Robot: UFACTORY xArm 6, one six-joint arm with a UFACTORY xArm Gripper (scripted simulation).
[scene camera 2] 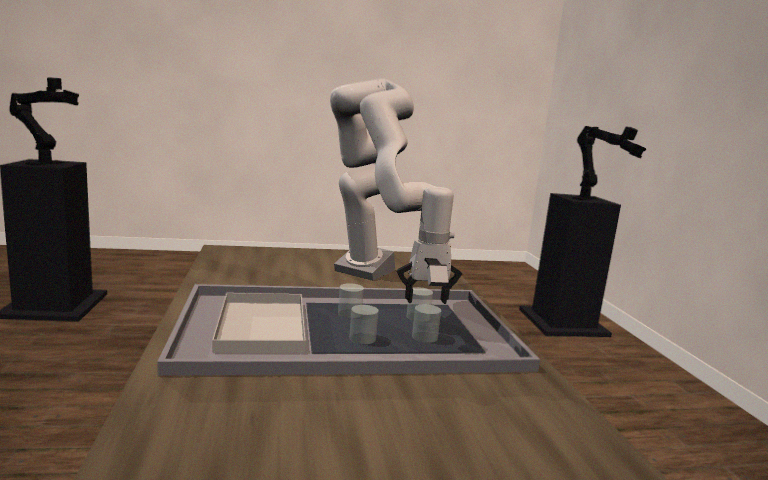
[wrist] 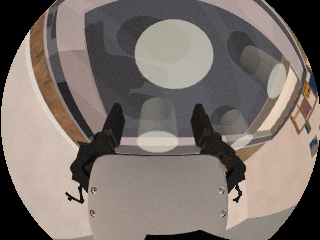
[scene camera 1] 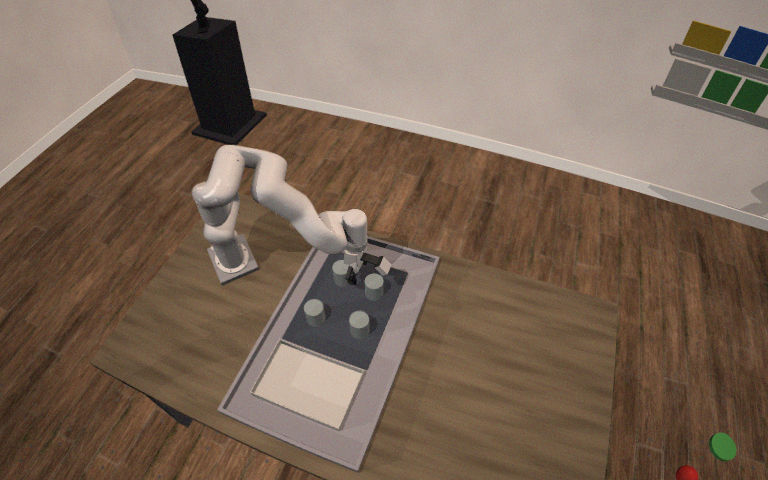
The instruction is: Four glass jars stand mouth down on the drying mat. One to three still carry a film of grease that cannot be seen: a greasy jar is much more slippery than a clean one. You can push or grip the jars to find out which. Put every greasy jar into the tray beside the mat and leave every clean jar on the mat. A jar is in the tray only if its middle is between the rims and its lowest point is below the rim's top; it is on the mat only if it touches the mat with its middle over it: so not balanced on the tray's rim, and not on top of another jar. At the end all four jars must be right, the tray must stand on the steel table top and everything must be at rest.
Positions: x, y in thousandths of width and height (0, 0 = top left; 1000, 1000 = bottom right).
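Cream tray visible in scene camera 1 (412, 807), in scene camera 2 (330, 672) and in the wrist view (814, 535).
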